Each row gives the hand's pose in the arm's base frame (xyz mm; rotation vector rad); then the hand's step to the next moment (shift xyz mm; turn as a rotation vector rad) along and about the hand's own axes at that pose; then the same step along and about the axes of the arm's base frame.
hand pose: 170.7 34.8 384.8 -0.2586 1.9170 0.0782
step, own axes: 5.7 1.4 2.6 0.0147 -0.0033 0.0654
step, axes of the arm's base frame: 0.2 1.0 -6.3 0.0558 0.0064 -0.0367
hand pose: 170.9 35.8 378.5 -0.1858 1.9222 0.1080
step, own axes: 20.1 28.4 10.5 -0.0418 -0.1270 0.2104
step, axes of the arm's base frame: -2.4 28.1 -22.9 0.2313 -0.0869 -0.0329
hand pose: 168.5 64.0 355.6 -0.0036 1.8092 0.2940
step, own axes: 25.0 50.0 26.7 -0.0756 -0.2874 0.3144
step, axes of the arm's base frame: 11.1 57.6 -20.0 0.3644 -0.2263 -0.0559
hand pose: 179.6 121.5 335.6 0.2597 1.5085 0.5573
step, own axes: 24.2 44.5 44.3 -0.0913 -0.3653 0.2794
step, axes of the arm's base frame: 34.5 57.6 3.9 0.3450 -0.3065 -0.0831
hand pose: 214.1 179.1 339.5 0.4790 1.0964 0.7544
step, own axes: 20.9 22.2 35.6 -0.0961 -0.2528 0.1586
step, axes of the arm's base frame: 31.2 30.9 16.5 0.1985 -0.2372 -0.0511
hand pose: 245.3 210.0 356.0 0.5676 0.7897 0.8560
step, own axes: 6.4 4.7 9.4 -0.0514 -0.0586 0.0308
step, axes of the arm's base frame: 8.1 6.7 6.5 0.0293 -0.0784 -0.0044
